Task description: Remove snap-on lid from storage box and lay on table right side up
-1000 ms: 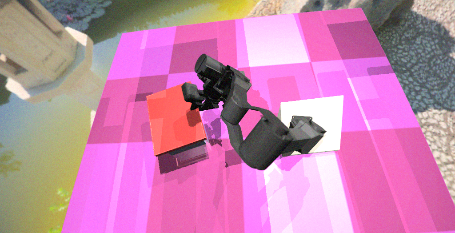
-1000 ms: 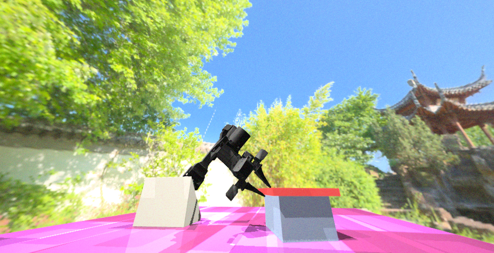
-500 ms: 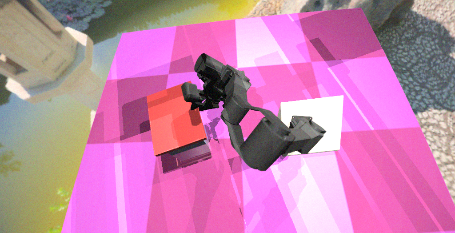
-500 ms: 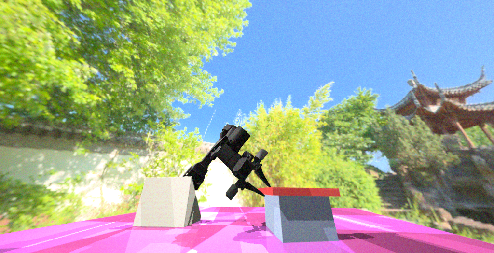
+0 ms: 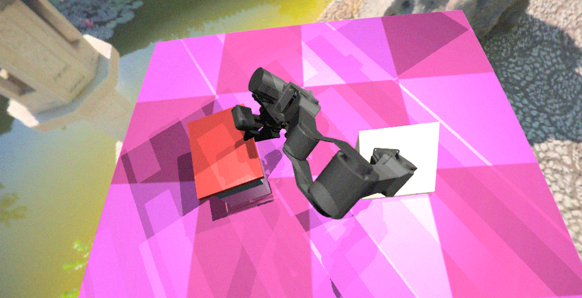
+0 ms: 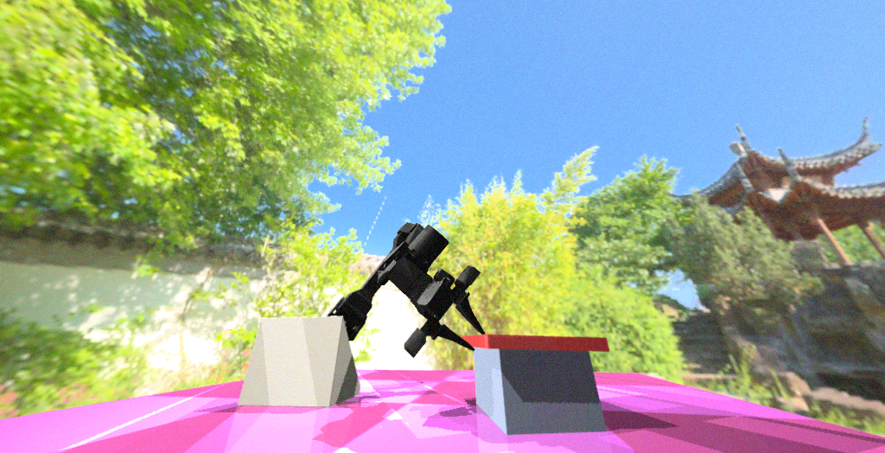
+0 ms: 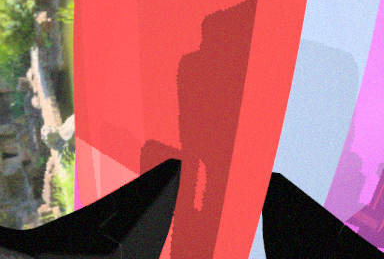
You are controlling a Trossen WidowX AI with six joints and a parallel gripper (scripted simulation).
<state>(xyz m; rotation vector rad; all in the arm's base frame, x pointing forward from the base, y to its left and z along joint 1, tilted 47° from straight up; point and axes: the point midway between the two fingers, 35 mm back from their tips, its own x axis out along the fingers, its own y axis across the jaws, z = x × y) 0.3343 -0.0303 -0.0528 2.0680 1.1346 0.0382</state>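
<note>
Now: the lid 7 cm ahead of my gripper tip and 3 cm to the left of it. From my gripper tip the other things lie so: grey storage box 7 cm ahead, 5 cm below, 3 cm to the left.
</note>
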